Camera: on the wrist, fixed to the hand. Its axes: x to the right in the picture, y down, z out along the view.
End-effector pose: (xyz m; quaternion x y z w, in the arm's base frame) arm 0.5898 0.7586 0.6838 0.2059 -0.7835 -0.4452 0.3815
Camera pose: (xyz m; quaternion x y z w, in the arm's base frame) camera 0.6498 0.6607 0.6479 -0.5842 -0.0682 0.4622 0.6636
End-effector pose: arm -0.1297 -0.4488 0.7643 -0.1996 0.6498 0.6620 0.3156
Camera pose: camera -0.0971 -0.5377 0.6900 -0.4096 -0.3014 -0.1978 0.8380
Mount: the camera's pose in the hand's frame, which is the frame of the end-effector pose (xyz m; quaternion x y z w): 0.0125 -0.0805 -0.0886 -0.0330 -0.3290 -0.9435 0.0195
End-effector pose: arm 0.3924 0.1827 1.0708 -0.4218 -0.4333 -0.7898 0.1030
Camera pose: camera 0.2910 0.1655 1.0083 -0.1374 0.4142 -0.0119 0.8997
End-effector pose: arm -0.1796 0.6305 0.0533 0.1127 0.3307 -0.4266 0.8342
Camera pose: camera -0.2781 0.6150 -0.0142 0.4777 0.1476 0.8216 0.2737
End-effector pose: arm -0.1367 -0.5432 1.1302 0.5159 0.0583 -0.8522 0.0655
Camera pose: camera -0.0790 -0.4498 1.0808 0.3275 -0.4945 0.2462 0.7666
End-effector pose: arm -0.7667 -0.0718 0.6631 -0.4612 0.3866 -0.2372 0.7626
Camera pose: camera -0.8314 -0.1640 0.7054 0.4770 0.6707 0.5597 0.0970
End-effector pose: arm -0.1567 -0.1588 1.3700 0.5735 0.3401 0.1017 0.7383
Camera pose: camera -0.2215 -0.1090 1.2816 -0.3006 0.3015 -0.8721 0.2412
